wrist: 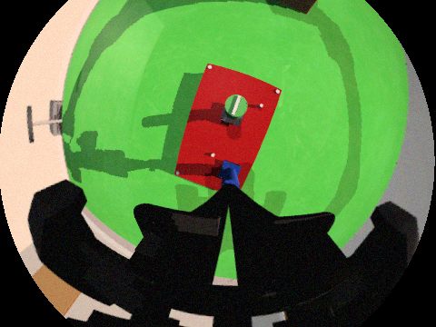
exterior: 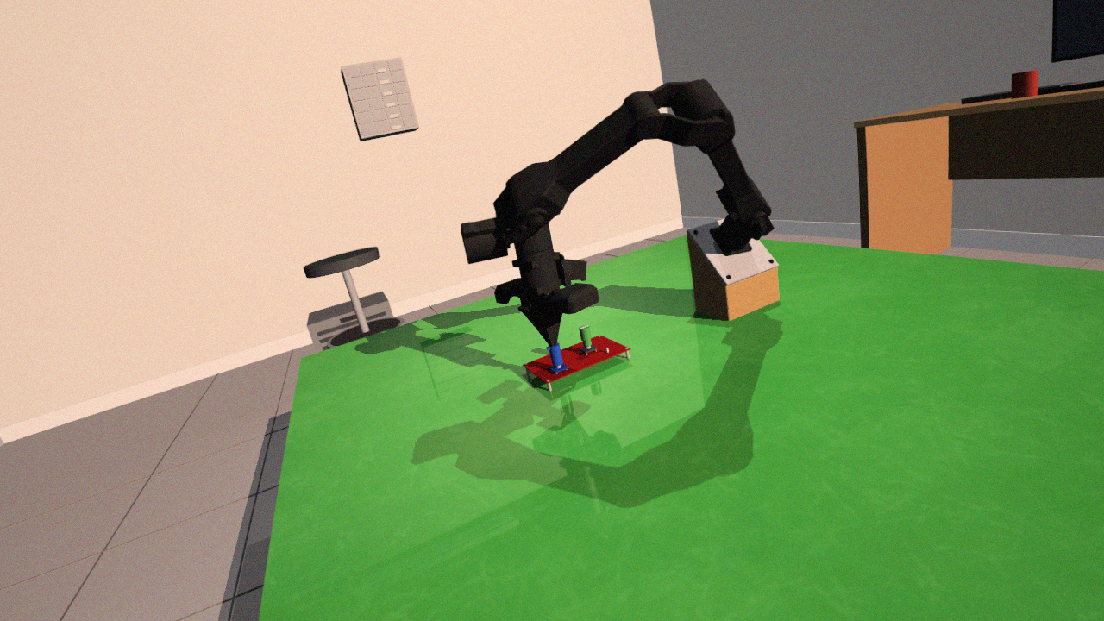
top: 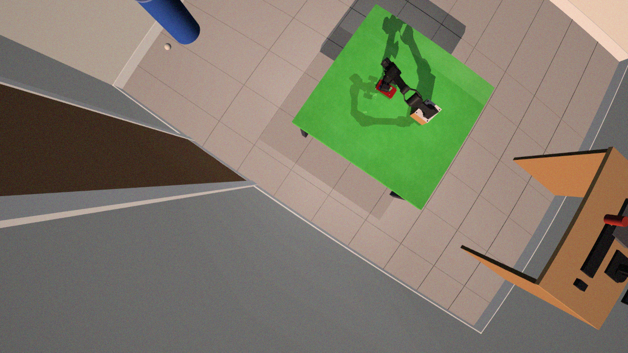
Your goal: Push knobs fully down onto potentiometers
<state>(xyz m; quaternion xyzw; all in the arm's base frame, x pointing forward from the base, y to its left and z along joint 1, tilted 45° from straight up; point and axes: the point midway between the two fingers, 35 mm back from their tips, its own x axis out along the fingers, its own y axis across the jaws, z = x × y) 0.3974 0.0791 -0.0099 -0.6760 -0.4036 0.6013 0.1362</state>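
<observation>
The blue knob lies 10 mm below my gripper tip. Also, from my gripper tip: green knob (70 mm behind, 30 mm to the right, 10 mm below).
</observation>
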